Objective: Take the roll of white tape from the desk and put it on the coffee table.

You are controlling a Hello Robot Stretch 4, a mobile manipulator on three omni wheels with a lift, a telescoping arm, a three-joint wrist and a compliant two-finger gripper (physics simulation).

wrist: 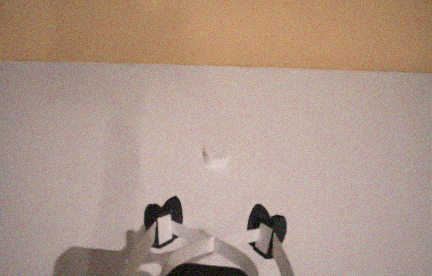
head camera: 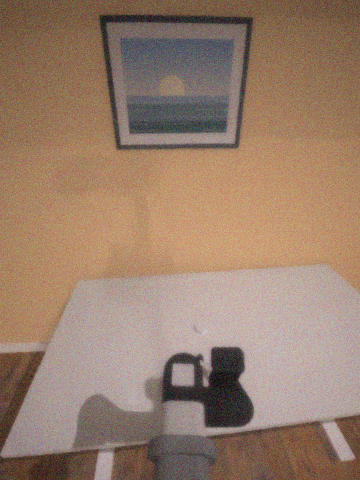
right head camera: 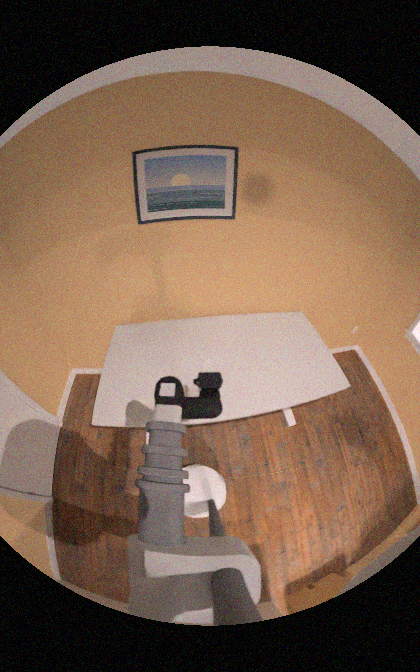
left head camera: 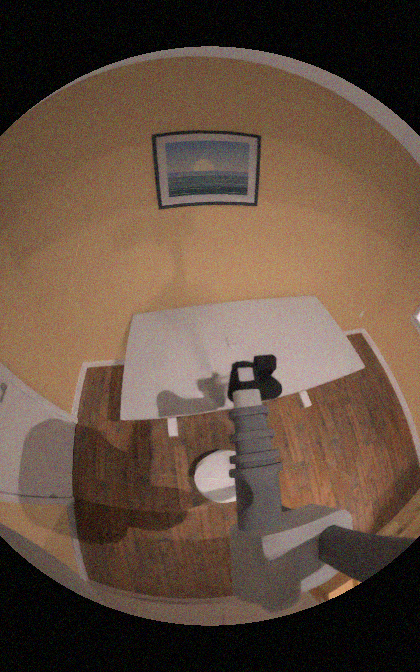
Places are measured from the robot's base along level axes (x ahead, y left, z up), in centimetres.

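Pixels of known places: gripper, fingertip midpoint: (wrist: 215, 216).
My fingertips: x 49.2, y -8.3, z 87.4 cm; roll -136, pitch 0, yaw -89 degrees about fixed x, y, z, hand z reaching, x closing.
Behind a point stands the place of what it marks.
The small roll of white tape (head camera: 200, 329) {x 71.9, y -6.8, z 71.7 cm} (left head camera: 228, 342) (wrist: 216, 161) {x 71.3, y -7.2, z 71.0 cm} lies on the white desk (head camera: 285, 320) {x 79.2, y -46.4, z 69.3 cm} (left head camera: 295, 335) (right head camera: 275, 350) (wrist: 340, 150) {x 79.7, y -33.4, z 69.3 cm}; it is faint against the white top. In the wrist view my gripper (wrist: 215, 216) {x 49.2, y -8.3, z 87.4 cm} is open, its two black-backed fingertips wide apart with no object between them. The tape shows beyond the fingertips, roughly centred between them and towards the wall, apart from them. In the head camera view the wrist covers most of the fingers. I cannot make out a coffee table in these views.
An orange wall (head camera: 285, 200) {x 122.9, y -53.2, z 111.2 cm} (wrist: 215, 30) {x 118.2, y -2.3, z 78.1 cm} stands behind the desk, with a framed sunset picture (head camera: 175, 85) {x 115.2, y 4.4, z 161.7 cm} (left head camera: 207, 170) (right head camera: 185, 185) on it. The arm reaches over the desk's front edge. A white round shape (left head camera: 215, 475) (right head camera: 207, 487) is low under the arm. White cabinets (left head camera: 35, 450) stand at the left.
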